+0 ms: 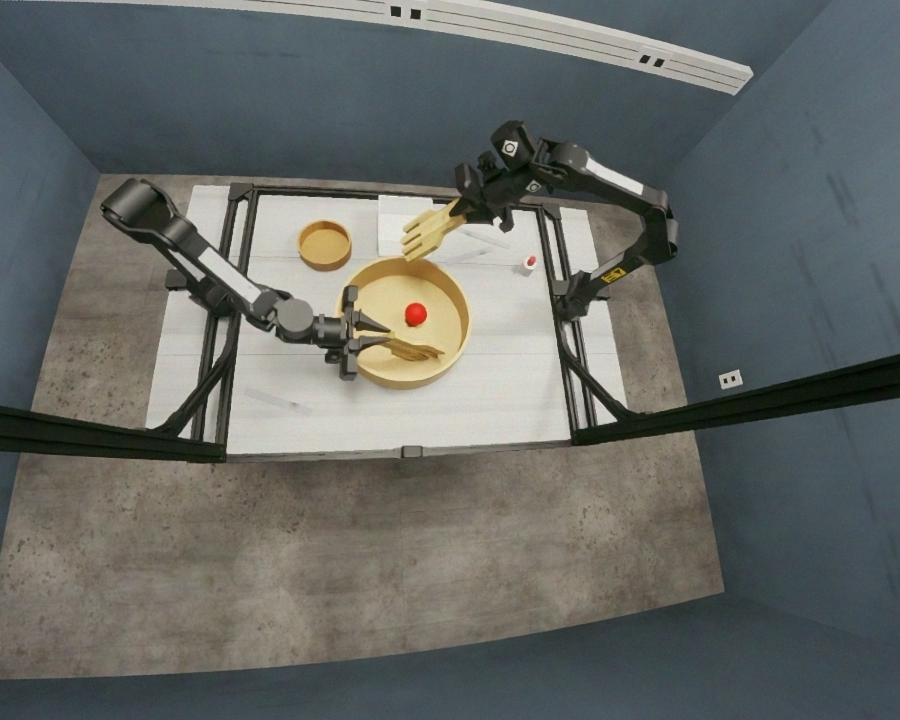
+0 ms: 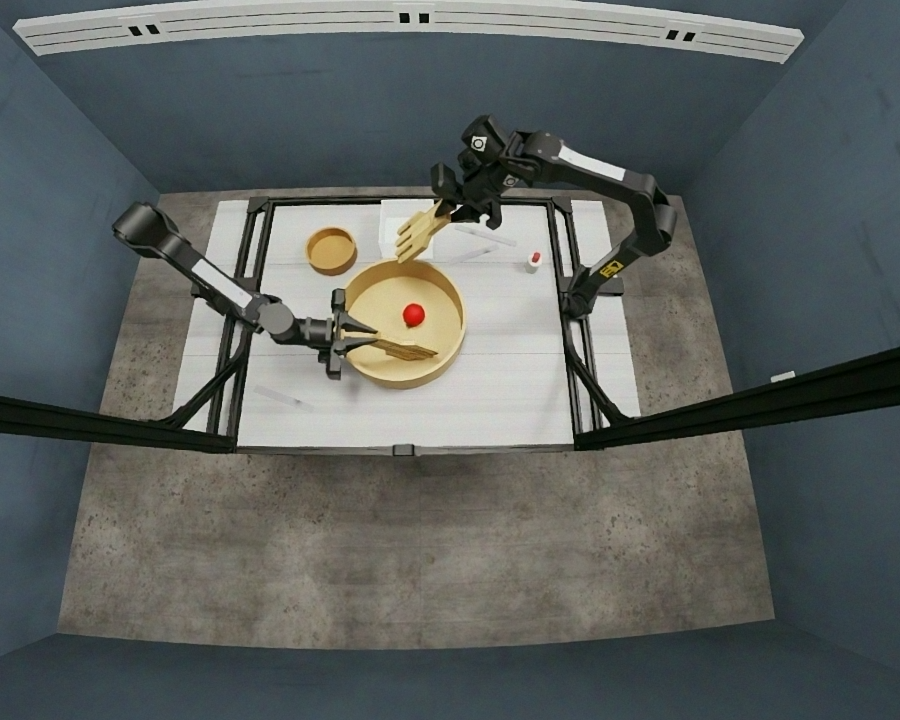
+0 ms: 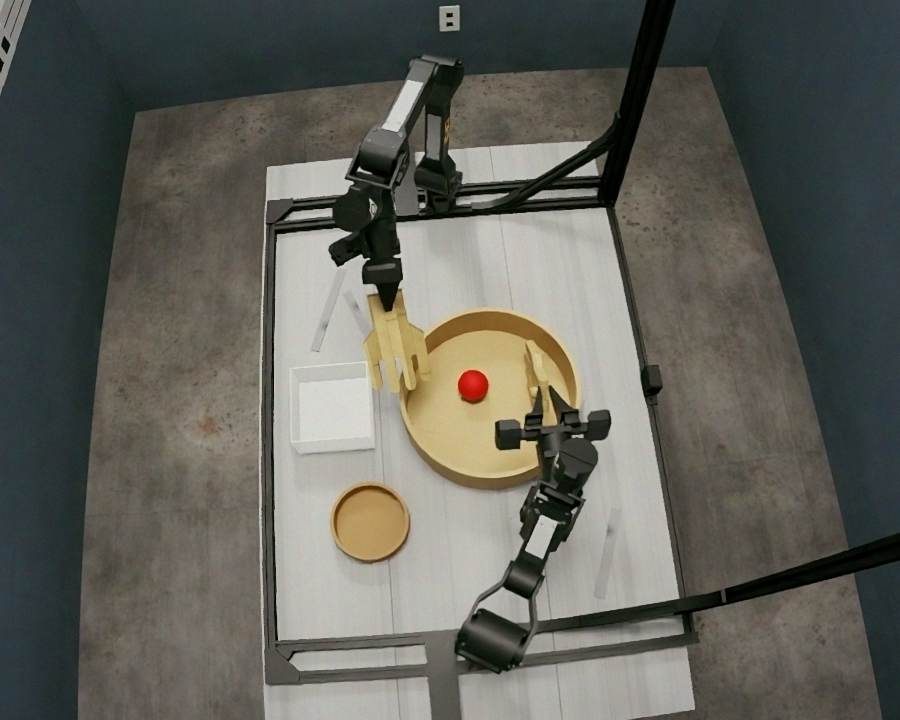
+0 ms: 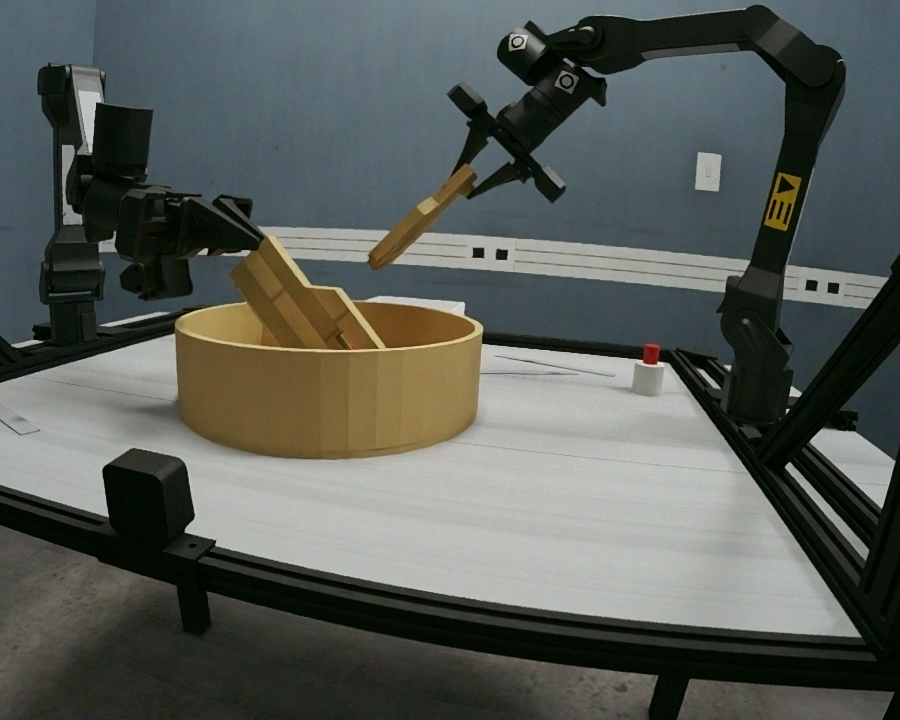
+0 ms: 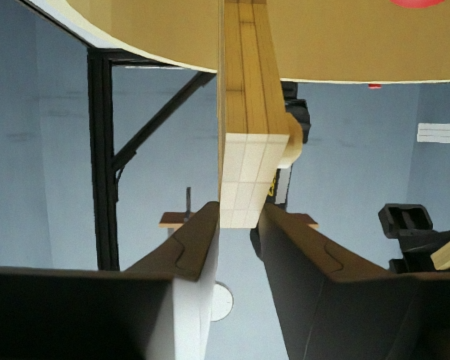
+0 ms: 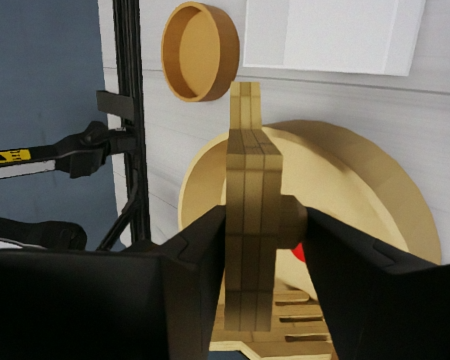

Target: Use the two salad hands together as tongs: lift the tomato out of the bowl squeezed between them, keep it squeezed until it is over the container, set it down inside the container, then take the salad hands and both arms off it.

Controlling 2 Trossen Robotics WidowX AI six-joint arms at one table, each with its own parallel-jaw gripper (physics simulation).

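Frame: origin at the left arm's base, x ahead, y left, z up, level; metres.
Where they show: left gripper, fingertip midpoint: [image 1: 391, 335] [image 2: 378, 336] [image 3: 544, 386] [image 4: 263, 244] [image 5: 239, 213]; right gripper, fingertip midpoint: [image 1: 453, 218] [image 2: 440, 218] [image 3: 388, 308] [image 4: 458, 190] [image 6: 263, 216]; left arm's base, origin of the base link: [image 1: 224, 305] [image 4: 73, 341] [image 6: 129, 139]; right arm's base, origin of the base link: [image 1: 567, 310] [image 2: 574, 308] [image 3: 440, 199] [image 4: 753, 417].
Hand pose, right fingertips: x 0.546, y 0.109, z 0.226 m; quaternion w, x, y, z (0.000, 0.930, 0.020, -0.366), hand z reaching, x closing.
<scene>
Things, the pixels of their top centre, and the offset from my right fingertips.
- red tomato, middle of its top: [image 5: 421, 4] [image 6: 300, 249] [image 3: 473, 379] [image 1: 416, 309] [image 2: 413, 309] 0.136 m right, 0.069 m back, 0.179 m down
- large wooden bowl, middle of its top: [image 5: 411, 32] [image 4: 330, 319] [image 6: 261, 266] [image 3: 490, 388] [image 1: 405, 314] [image 2: 399, 315] 0.163 m right, 0.100 m back, 0.152 m down
- white square box, middle of its top: [image 4: 410, 304] [image 3: 329, 401] [image 1: 406, 218] [image 2: 406, 220] 0.129 m left, 0.092 m back, 0.169 m down
- small round wooden dish, middle of its top: [image 6: 187, 54] [image 3: 369, 520] [image 1: 324, 241] [image 2: 329, 247] 0.071 m left, 0.308 m back, 0.205 m down
- small white pot with a red top, middle of its top: [image 4: 652, 345] [image 2: 537, 255] [image 1: 533, 258] 0.029 m left, 0.265 m ahead, 0.181 m down
A red tomato [image 1: 415, 313] [image 2: 412, 314] [image 3: 472, 385] lies on the floor of the large wooden bowl [image 1: 405, 383] [image 3: 484, 480] [image 4: 330, 405]. My left gripper [image 1: 391, 334] [image 4: 261, 241] [image 5: 239, 213] is shut on one salad hand [image 1: 411, 349] [image 3: 535, 364] [image 4: 300, 296], which slants down into the bowl beside the tomato, apart from it. My right gripper [image 1: 459, 212] [image 4: 463, 183] [image 6: 263, 216] is shut on the other salad hand [image 1: 427, 232] [image 3: 391, 341] [image 4: 420, 217], held above the bowl's back rim. A white square box [image 3: 294, 409] stands behind the bowl.
A small round wooden dish [image 1: 324, 264] [image 3: 370, 557] [image 6: 230, 50] stands behind the bowl, left of the white box. A small white pot with a red top [image 1: 529, 265] [image 4: 648, 376] stands at the right. Black frame rails [image 4: 465, 615] border the table.
</scene>
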